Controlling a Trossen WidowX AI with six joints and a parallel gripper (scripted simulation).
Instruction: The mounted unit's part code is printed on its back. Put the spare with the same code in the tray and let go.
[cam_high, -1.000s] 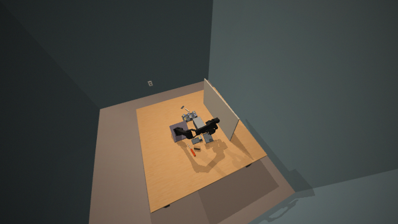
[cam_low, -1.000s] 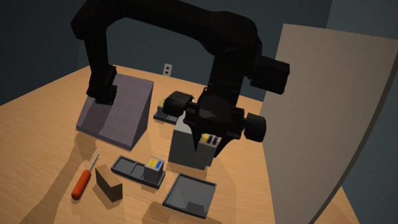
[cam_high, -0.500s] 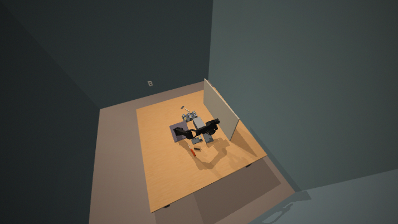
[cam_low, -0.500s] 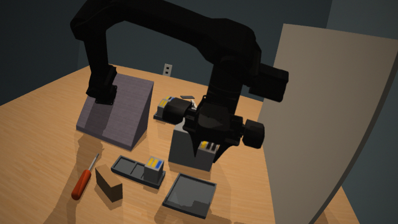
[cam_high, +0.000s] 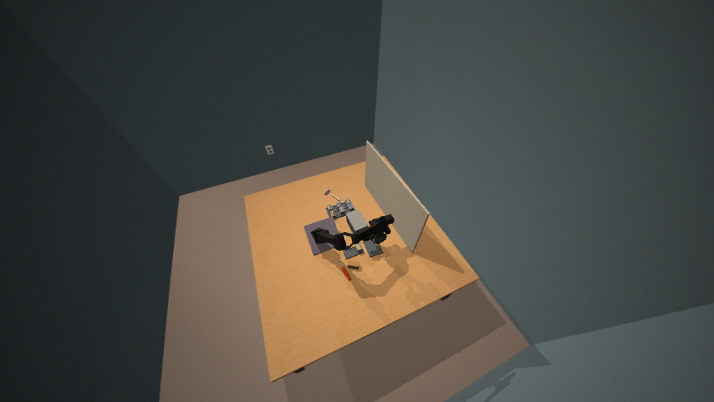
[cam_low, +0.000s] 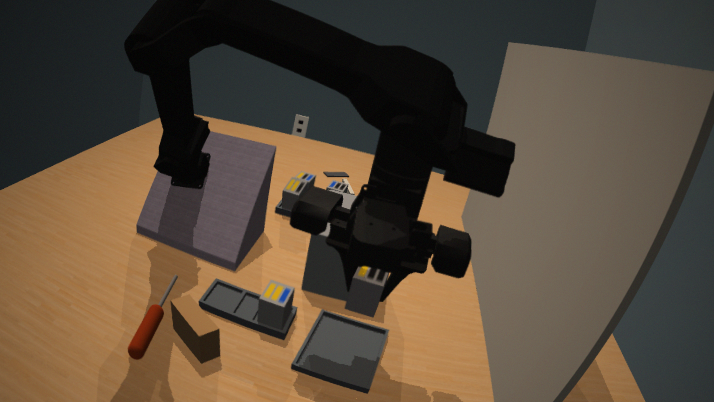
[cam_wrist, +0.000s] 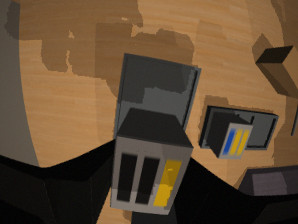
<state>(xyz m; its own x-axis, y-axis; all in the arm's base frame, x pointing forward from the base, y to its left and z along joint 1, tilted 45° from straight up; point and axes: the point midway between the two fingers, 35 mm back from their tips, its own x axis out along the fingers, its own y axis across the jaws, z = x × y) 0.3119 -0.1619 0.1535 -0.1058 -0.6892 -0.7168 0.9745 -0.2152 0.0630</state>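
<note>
Now: the dark grey tray 1 cm behind my gripper tip and 10 cm below it. Also, from my gripper tip: grey spare block: 2 cm above; then brown block: 19 cm behind, 6 cm to the right, 7 cm below; then low rack: 14 cm behind, 3 cm to the left, 9 cm below.
</note>
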